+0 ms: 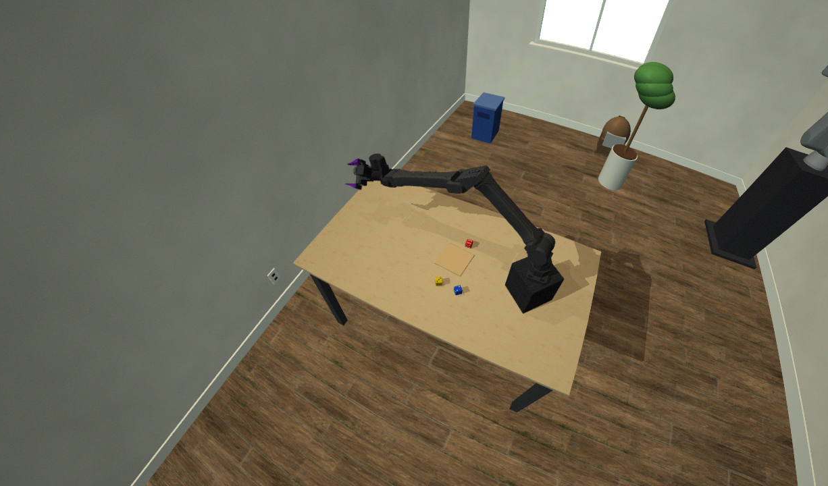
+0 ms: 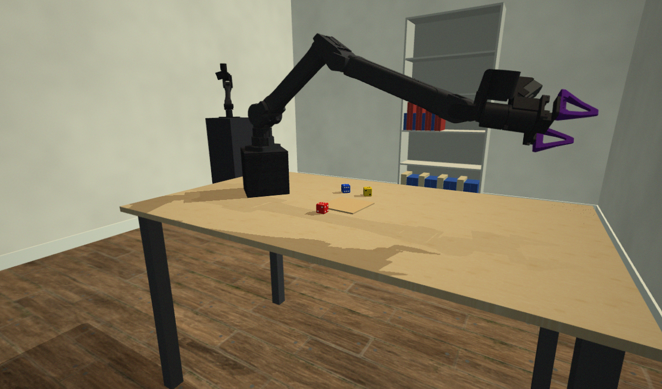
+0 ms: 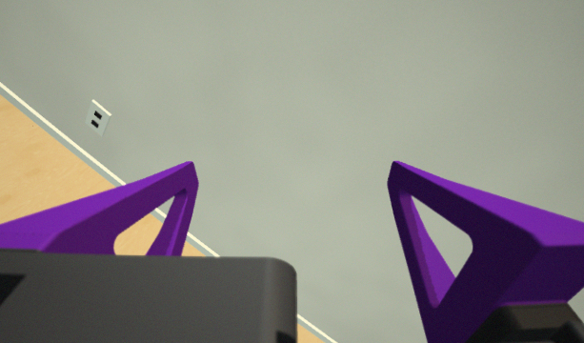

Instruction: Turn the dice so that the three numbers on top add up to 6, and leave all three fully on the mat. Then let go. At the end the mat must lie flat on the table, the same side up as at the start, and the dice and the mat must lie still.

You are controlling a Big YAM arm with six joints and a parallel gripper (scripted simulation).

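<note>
Now: the red die 620 mm behind my hand, 260 mm below it and 30 mm to the right of it. Round my hand: blue die: 670 mm behind, 260 mm below, 230 mm to the left; yellow die: 570 mm behind, 260 mm below, 230 mm to the left; tan mat: 590 mm behind, 270 mm below, 70 mm to the left.
</note>
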